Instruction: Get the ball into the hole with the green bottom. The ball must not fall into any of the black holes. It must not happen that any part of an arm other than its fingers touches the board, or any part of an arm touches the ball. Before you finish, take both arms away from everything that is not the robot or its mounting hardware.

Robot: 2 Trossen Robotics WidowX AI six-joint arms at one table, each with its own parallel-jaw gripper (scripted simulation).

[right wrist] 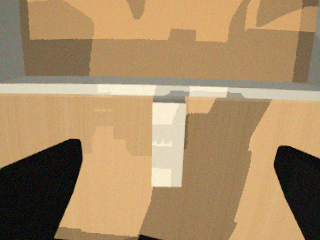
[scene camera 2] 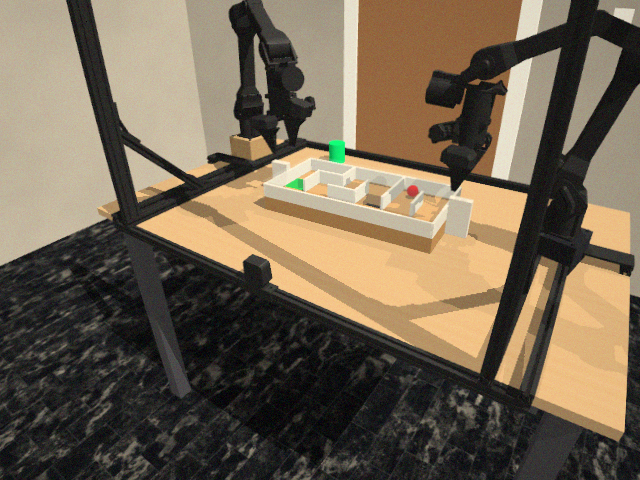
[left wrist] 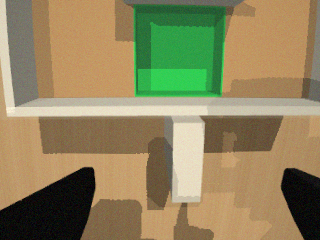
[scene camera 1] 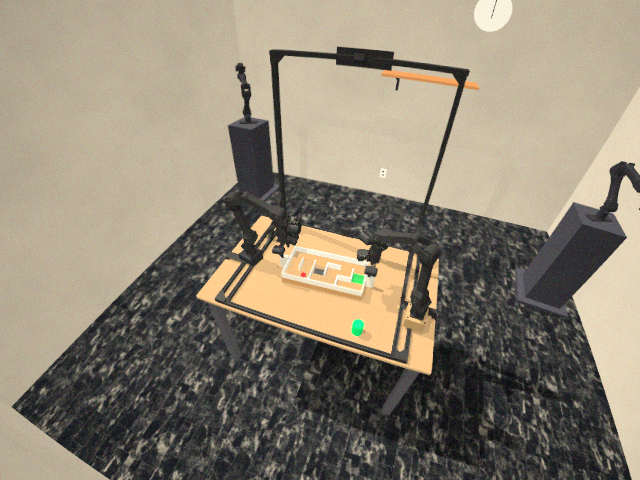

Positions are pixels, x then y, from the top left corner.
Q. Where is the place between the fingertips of my right gripper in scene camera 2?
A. At 458, 184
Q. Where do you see a maze board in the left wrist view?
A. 181, 68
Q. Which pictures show the maze board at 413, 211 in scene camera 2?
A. The right wrist view, scene camera 2, the left wrist view and scene camera 1: all of them.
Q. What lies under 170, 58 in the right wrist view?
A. A maze board.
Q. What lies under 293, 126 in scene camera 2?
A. My left gripper.
